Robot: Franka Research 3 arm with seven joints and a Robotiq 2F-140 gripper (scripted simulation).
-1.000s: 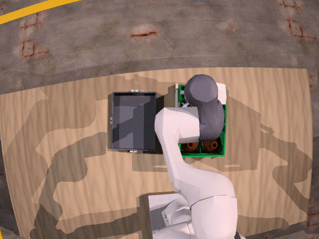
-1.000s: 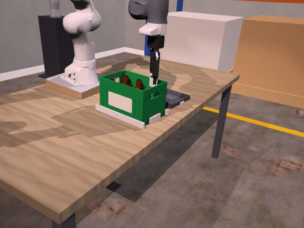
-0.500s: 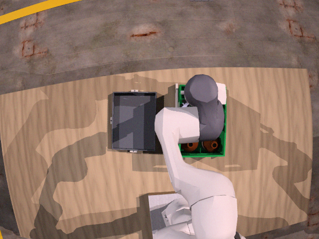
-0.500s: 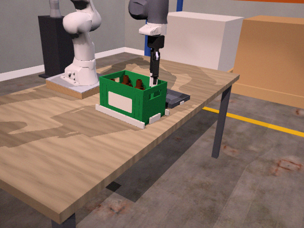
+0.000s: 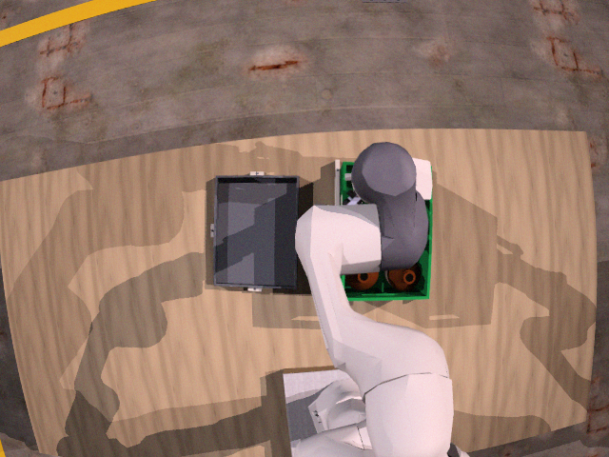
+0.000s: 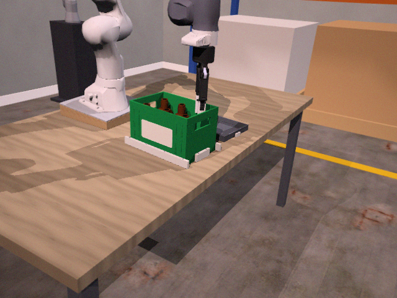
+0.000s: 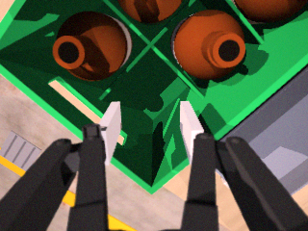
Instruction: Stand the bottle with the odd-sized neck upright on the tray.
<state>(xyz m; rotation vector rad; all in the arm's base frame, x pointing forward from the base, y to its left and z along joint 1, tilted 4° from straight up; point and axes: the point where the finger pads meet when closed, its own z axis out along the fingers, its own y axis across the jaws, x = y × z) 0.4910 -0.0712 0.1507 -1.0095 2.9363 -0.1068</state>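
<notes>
The brown bottle lies 90 mm to the right of my hand, 80 mm below it and 10 mm behind it. Round my hand: dark grey tray 250 mm to the left, 160 mm below, 60 mm behind; green crate 90 mm below, 90 mm behind, 30 mm to the right.
</notes>
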